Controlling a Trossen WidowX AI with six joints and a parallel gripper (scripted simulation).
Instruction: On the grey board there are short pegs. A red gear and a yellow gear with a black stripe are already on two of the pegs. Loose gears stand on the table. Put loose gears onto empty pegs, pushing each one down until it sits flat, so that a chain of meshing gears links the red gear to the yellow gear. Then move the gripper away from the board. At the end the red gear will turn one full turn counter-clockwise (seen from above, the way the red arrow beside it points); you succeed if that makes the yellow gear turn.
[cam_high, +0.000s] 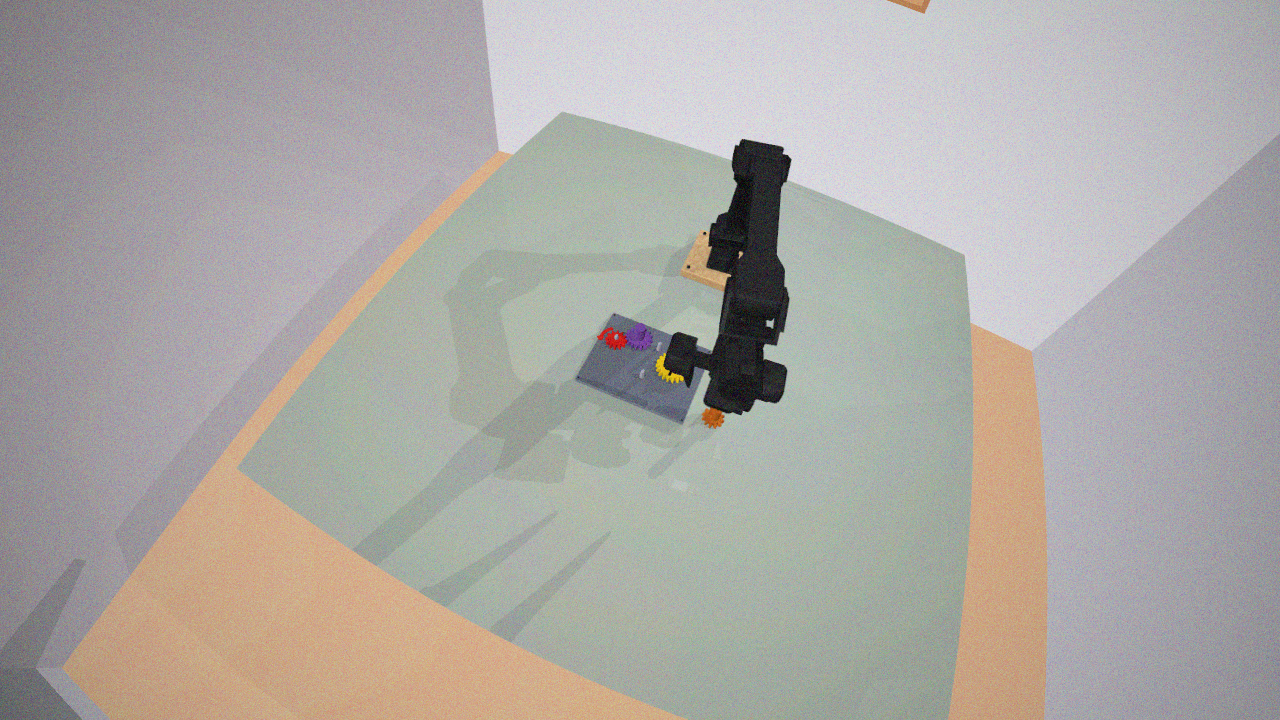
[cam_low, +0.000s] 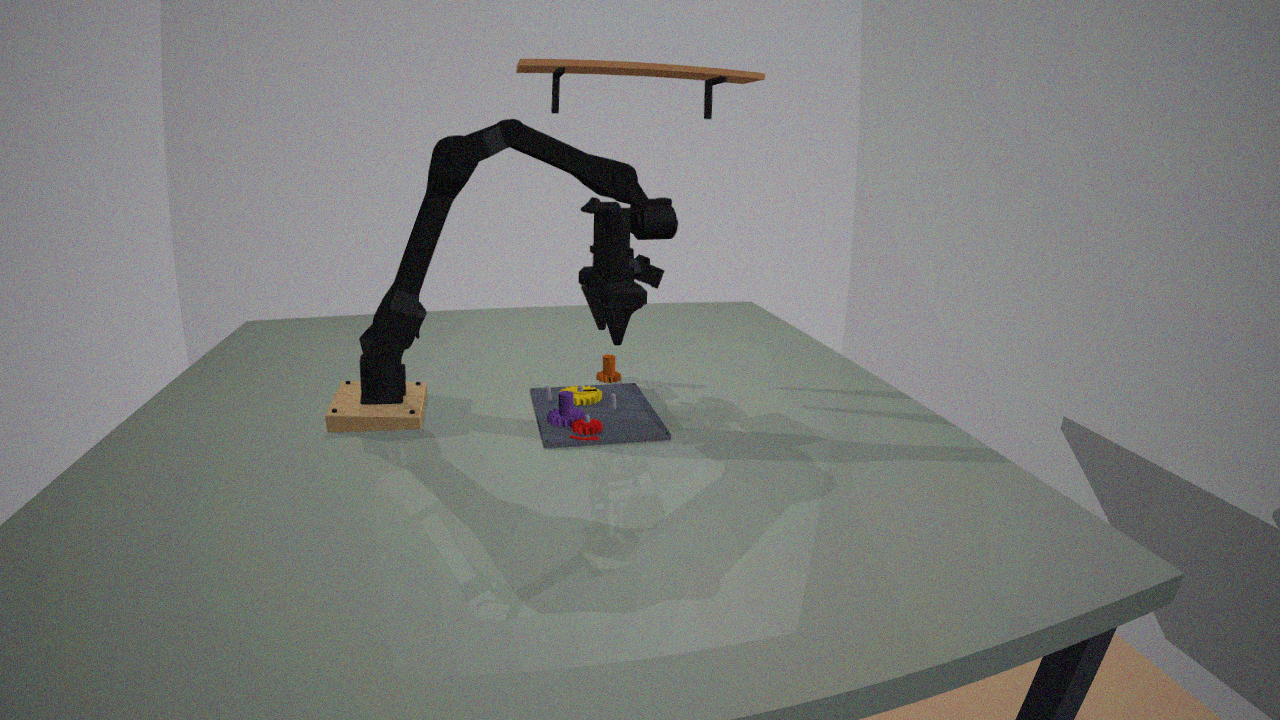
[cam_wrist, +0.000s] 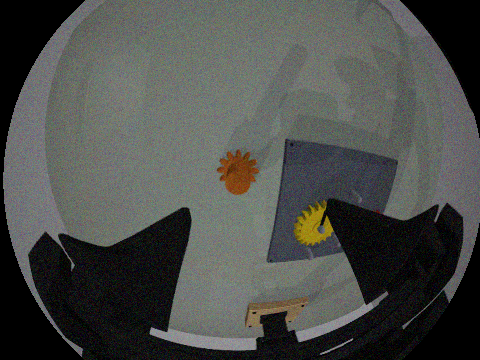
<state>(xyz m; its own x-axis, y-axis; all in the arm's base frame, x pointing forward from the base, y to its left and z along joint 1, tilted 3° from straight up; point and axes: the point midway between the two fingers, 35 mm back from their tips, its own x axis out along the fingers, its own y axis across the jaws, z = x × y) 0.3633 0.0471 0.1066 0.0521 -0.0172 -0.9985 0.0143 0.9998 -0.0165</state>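
My gripper tip is 6 cm above the orange gear and 1 cm to the right of it. Round my gripper tip: yellow gear (8 cm to the right, 7 cm behind, 6 cm below); then purple gear (16 cm to the right, 11 cm behind, 5 cm below); then red gear (20 cm to the right, 9 cm behind, 6 cm below).
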